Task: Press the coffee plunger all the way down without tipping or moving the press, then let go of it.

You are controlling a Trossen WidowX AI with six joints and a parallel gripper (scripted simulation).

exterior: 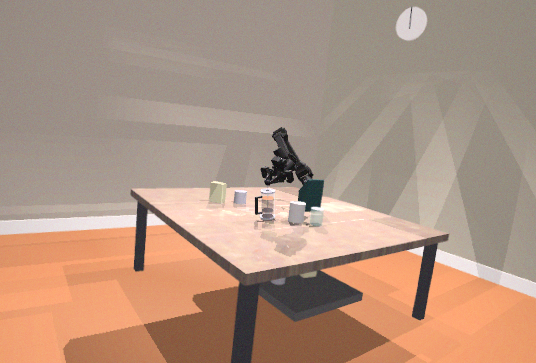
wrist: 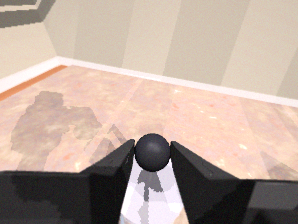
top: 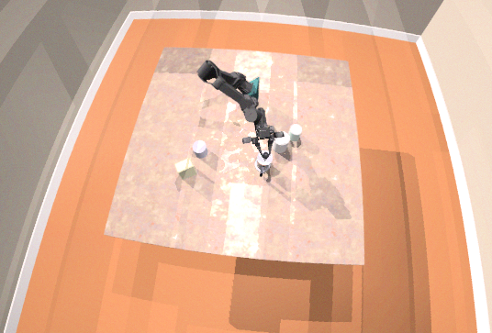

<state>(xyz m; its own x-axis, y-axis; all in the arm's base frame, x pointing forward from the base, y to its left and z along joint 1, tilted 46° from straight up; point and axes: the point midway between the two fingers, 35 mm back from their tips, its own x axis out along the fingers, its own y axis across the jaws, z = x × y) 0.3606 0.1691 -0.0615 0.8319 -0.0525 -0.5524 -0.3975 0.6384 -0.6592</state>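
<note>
The coffee press lies 90 mm below my gripper tip and 10 mm to the right of it. From my gripper tip the other things lie so: pale glass cup: 240 mm behind, 150 mm below, 120 mm to the left.
</note>
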